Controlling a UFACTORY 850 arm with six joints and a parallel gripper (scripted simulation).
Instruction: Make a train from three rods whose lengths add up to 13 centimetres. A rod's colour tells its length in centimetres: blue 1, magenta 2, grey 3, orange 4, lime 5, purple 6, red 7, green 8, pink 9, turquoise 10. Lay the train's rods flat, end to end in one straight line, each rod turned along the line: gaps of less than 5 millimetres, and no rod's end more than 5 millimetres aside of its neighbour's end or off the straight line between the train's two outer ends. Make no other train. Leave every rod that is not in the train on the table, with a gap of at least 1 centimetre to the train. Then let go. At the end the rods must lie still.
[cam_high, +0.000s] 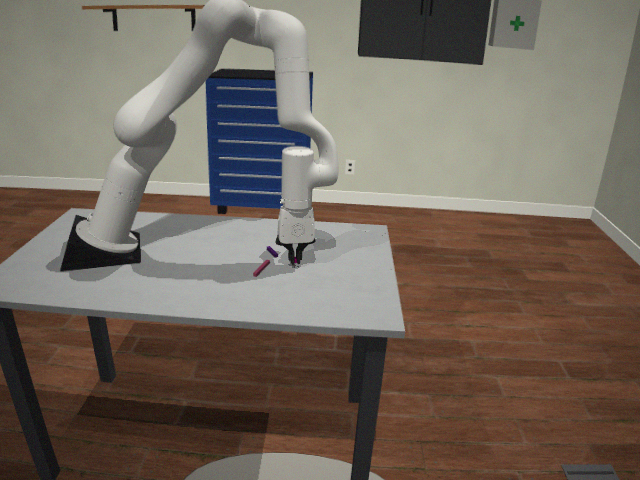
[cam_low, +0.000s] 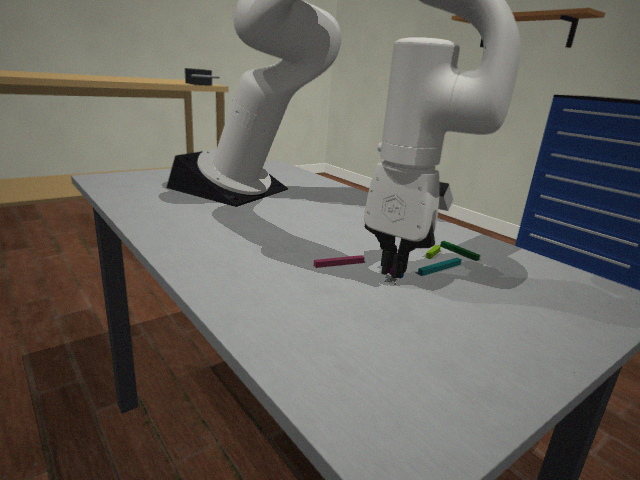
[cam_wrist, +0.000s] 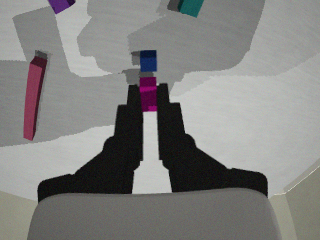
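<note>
Right now my hand is 3 cm above the blue rod, 2 cm to the right of it and 1 cm past it. Round my hand: purple rod (9 cm behind, 6 cm to the left, 3 cm below); pink rod (8 cm behind, 5 cm to the right, 3 cm below); magenta rod (2 cm below, 1 cm to the left).
</note>
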